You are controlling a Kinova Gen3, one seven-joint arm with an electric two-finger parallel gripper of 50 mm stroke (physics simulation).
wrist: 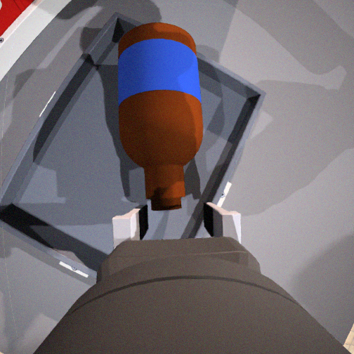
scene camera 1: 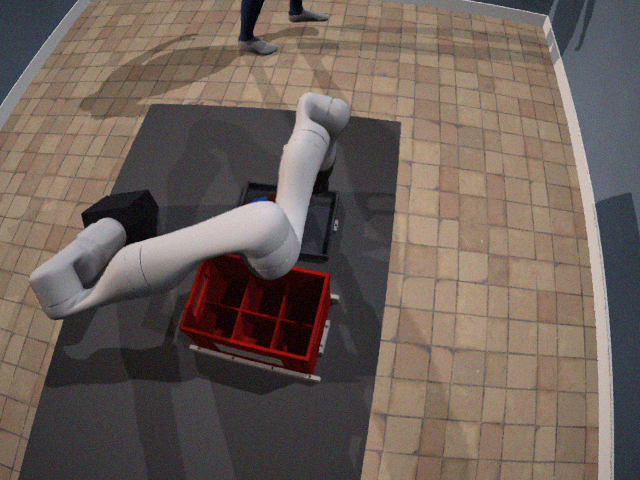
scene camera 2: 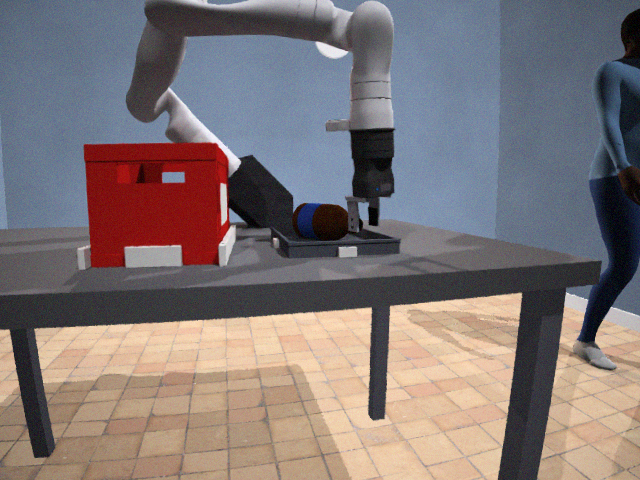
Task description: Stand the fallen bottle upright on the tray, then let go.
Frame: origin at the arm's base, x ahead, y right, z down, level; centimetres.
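Seen in the pictures: gripper, fingertip midpoint: (scene camera 2: 364,228); arm's base, origin of the base link: (scene camera 1: 109,235) (scene camera 2: 229,172).
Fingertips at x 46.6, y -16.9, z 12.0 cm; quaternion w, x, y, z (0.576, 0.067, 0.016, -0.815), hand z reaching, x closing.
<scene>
Pixels of each thing's top centre, then the offset from my fingertips to it. "spot": a spot on its surface instead. Level surfaces: height alone.
- brown bottle with a blue band, middle of its top: (scene camera 2: 329,203) (scene camera 1: 272,200) dx -7.6, dy +3.8, dz -4.4 cm
- dark grey tray, surface spot: (scene camera 2: 372,248) spot: dx +8.1, dy +3.1, dz +2.5 cm
- red crate with compartments, middle of its top: (scene camera 2: 170,152) (scene camera 1: 253,301) dx -9.2, dy +33.8, dz -14.0 cm
- table, its level: dz +3.5 cm
A brown bottle with a blue band (scene camera 2: 330,222) (wrist: 161,125) lies on its side in the dark grey tray (scene camera 2: 372,248) (wrist: 42,239). In the wrist view its neck points toward my fingers, and its base is at the tray's far corner. In scene camera 1 the arm hides most of the bottle; a bit of the blue band (scene camera 1: 258,199) shows. My gripper (scene camera 2: 366,217) (wrist: 175,215) points down and is open, with nothing between the fingers. The fingertips stand at the neck's mouth end, one to each side of its line. In scene camera 2 the near finger hides part of the neck.
A red crate with compartments (scene camera 1: 235,345) (scene camera 2: 152,206) stands beside the tray, with white blocks (scene camera 1: 253,364) (scene camera 2: 152,256) along its foot. The black arm base (scene camera 1: 139,214) (scene camera 2: 258,193) is behind. A person (scene camera 2: 612,155) stands beyond the table (scene camera 2: 465,253).
</scene>
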